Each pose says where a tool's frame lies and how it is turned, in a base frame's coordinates. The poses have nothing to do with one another.
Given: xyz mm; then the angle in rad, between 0 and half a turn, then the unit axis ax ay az.
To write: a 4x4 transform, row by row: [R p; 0 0 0 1], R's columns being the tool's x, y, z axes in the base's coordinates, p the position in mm. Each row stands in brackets. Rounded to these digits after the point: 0 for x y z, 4 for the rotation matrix.
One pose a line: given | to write
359 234 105 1.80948 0.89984 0.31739 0.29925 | [[0.7647 0.0624 0.6413 359], [0.6439 -0.1119 -0.7569 234], [0.0245 0.9918 -0.1257 105], [0 0 0 1]]
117 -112 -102 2.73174 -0.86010 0.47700 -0.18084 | [[0.5011 -0.7145 0.4883 117], [-0.8586 -0.4810 0.1774 -112], [0.1081 -0.5081 -0.8545 -102], [0 0 0 1]]
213 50 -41 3.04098 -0.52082 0.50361 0.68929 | [[-0.4538 -0.5925 -0.6656 213], [-0.4540 -0.4890 0.7448 50], [-0.7668 0.6402 -0.0471 -41], [0 0 0 1]]
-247 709 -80 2.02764 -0.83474 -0.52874 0.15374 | [[0.5630 0.4981 -0.6595 -247], [0.7740 -0.0382 0.6320 709], [0.2896 -0.8663 -0.4071 -80], [0 0 0 1]]
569 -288 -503 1.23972 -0.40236 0.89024 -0.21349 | [[0.4343 -0.0399 0.8999 569], [-0.4437 0.8600 0.2522 -288], [-0.7839 -0.5088 0.3558 -503], [0 0 0 1]]
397 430 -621 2.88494 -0.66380 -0.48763 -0.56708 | [[-0.1004 0.7807 0.6167 397], [0.4928 -0.4995 0.7125 430], [0.8643 0.3755 -0.3346 -621], [0 0 0 1]]
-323 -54 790 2.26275 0.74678 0.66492 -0.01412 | [[0.2755 0.8242 0.4947 -323], [0.8025 0.0862 -0.5904 -54], [-0.5293 0.5596 -0.6377 790], [0 0 0 1]]
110 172 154 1.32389 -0.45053 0.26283 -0.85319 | [[0.3978 0.7378 0.5453 110], [-0.9168 0.2966 0.2674 172], [0.0356 -0.6063 0.7944 154], [0 0 0 1]]
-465 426 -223 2.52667 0.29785 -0.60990 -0.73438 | [[-0.6556 0.0936 -0.7492 -465], [-0.7537 -0.1410 0.6419 426], [-0.0456 0.9856 0.1630 -223], [0 0 0 1]]
